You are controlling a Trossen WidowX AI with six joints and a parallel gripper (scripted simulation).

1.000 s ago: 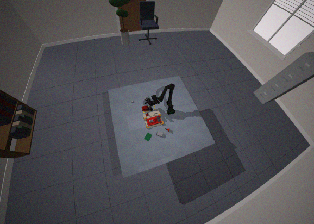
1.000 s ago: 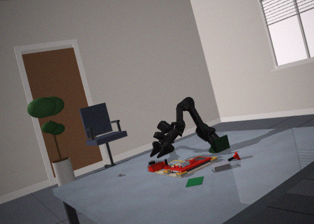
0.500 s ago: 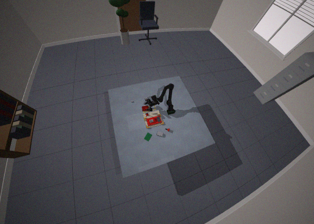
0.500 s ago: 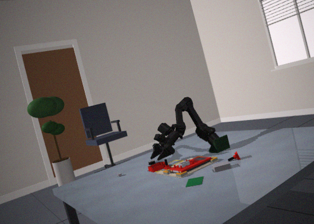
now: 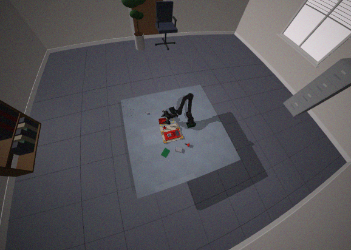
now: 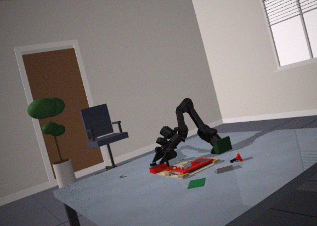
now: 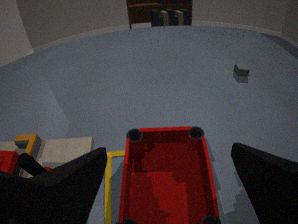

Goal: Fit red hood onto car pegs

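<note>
Right now the red hood is 10 mm behind my gripper tip and 40 mm below it. Round my gripper tip: grey nut: 180 mm ahead, 150 mm to the right, 40 mm below; green flat card: 20 mm ahead, 420 mm to the left, 50 mm below; jig: 90 mm behind, 200 mm to the left, 30 mm below.
</note>
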